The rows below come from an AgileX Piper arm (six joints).
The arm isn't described. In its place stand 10 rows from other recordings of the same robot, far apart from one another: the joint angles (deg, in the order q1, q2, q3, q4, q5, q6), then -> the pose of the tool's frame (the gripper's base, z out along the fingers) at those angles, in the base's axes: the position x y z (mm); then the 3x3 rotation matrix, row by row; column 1 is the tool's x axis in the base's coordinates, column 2 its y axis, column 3 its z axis.
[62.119 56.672 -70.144 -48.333 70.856 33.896] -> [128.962 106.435 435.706], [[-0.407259 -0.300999 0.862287], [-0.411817 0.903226 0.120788], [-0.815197 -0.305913 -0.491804]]
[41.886 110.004 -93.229 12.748 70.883 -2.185] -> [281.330 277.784 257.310], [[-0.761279 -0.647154 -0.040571], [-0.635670 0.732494 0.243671], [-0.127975 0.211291 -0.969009]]
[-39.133 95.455 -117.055 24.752 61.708 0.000] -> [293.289 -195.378 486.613], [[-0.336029 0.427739 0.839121], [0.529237 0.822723 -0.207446], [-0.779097 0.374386 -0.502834]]
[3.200 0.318 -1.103 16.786 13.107 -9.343] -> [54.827 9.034 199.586], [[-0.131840 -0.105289 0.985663], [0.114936 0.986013 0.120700], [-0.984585 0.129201 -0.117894]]
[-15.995 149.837 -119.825 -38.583 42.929 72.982] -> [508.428 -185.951 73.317], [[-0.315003 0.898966 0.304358], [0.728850 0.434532 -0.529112], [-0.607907 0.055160 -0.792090]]
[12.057 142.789 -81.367 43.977 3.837 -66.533] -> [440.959 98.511 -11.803], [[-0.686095 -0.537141 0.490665], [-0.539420 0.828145 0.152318], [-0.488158 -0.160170 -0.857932]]
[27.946 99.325 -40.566 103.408 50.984 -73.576] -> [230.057 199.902 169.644], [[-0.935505 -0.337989 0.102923], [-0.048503 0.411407 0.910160], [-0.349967 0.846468 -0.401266]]
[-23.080 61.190 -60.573 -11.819 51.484 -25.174] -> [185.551 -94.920 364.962], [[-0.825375 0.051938 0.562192], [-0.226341 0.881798 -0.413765], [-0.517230 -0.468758 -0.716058]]
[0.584 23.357 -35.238 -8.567 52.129 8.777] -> [63.803 -10.051 312.493], [[-0.566363 0.121005 0.815225], [0.054740 0.992502 -0.109289], [-0.822336 -0.017272 -0.568740]]
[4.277 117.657 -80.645 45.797 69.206 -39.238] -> [379.881 89.567 173.497], [[-0.935125 -0.341514 -0.094389], [-0.314513 0.677398 0.664991], [-0.163164 0.651537 -0.740862]]
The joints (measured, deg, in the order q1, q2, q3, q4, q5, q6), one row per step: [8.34, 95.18, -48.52, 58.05, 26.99, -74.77]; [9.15, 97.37, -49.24, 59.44, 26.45, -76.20]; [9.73, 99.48, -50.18, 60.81, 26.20, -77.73]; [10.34, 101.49, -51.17, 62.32, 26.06, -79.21]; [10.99, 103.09, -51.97, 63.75, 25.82, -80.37]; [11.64, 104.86, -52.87, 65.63, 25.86, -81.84]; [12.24, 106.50, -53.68, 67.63, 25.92, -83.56]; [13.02, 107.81, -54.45, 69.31, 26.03, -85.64]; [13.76, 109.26, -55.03, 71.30, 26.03, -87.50]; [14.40, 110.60, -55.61, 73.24, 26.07, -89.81]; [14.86, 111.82, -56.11, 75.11, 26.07, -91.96]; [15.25, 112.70, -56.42, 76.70, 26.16, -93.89]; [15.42, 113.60, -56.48, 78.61, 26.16, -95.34]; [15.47, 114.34, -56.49, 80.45, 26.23, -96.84]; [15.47, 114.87, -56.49, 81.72, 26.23, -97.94]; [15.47, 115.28, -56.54, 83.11, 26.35, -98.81]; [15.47, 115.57, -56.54, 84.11, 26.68, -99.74]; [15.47, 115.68, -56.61, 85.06, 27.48, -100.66]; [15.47, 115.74, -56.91, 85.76, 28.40, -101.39]
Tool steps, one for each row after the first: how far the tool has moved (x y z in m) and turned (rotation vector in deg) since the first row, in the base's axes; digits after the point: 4 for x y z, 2 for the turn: [0.0047, 0.0051, -0.0083, -0.10, 0.63, 0.64]; [0.0100, 0.0094, -0.0155, -0.09, 1.10, 1.31]; [0.0150, 0.0142, -0.0223, 0.09, 1.51, 1.93]; [0.0189, 0.0189, -0.0277, 0.33, 1.80, 2.31]; [0.0229, 0.0242, -0.0336, 0.86, 2.21, 2.78]; [0.0264, 0.0293, -0.0393, 1.38, 2.48, 3.29]; [0.0290, 0.0353, -0.0435, 1.60, 2.27, 4.51]; [0.0310, 0.0409, -0.0493, 1.98, 2.46, 5.20]; [0.0330, 0.0460, -0.0545, 2.17, 2.32, 6.17]; [0.0349, 0.0499, -0.0594, 2.35, 2.18, 6.85]; [0.0359, 0.0531, -0.0630, 2.52, 1.99, 7.55]; [0.0365, 0.0547, -0.0677, 2.95, 2.30, 7.32]; [0.0371, 0.0555, -0.0716, 3.38, 2.47, 7.10]; [0.0376, 0.0558, -0.0744, 3.60, 2.56, 6.92]; [0.0383, 0.0563, -0.0762, 4.10, 2.65, 6.54]; [0.0385, 0.0569, -0.0775, 4.51, 2.65, 6.63]; [0.0385, 0.0582, -0.0771, 5.30, 2.53, 7.04]; [0.0394, 0.0598, -0.0756, 6.17, 2.23, 7.58]
